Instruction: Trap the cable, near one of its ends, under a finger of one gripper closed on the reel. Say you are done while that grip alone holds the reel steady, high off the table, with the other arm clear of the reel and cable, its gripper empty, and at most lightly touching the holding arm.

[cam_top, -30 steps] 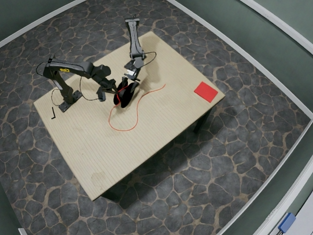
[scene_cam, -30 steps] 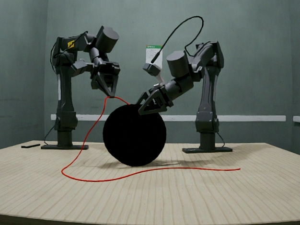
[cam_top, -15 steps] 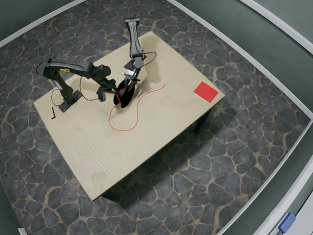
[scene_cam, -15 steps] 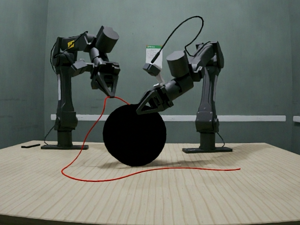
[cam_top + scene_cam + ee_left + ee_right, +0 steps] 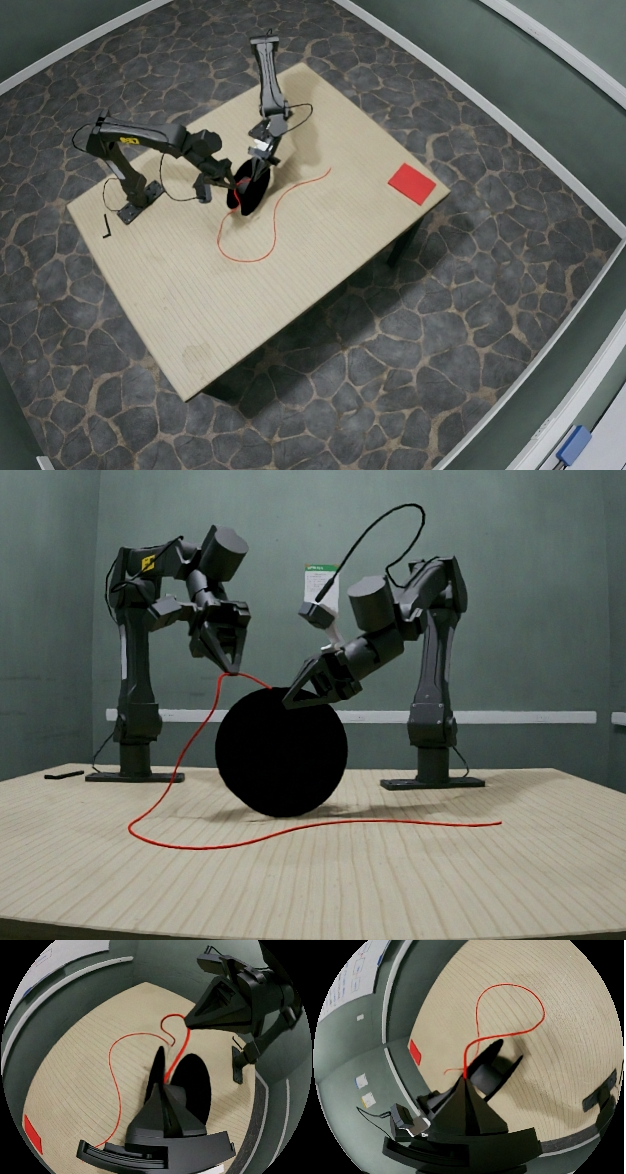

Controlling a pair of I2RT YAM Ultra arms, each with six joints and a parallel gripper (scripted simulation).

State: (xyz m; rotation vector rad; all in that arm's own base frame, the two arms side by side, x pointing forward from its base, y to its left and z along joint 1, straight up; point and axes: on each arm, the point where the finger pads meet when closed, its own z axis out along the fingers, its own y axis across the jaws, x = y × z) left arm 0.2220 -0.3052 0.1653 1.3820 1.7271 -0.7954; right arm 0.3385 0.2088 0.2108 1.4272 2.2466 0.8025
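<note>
Now: the black reel 4 cm behind my right hand, 7 cm to the left of it and 12 cm below it. Round my right hand: flat red square (26 cm ahead, 58 cm to the left, 21 cm below); then small black hex key (27 cm behind, 44 cm to the right, 21 cm below).
My left hand is 70 mm above the black reel, 20 mm past it and 10 mm to the left of it. Also, from my left hand: flat red square: 500 mm to the left, 270 mm ahead, 160 mm below; then small black hex key: 510 mm to the right, 260 mm behind, 160 mm below.
</note>
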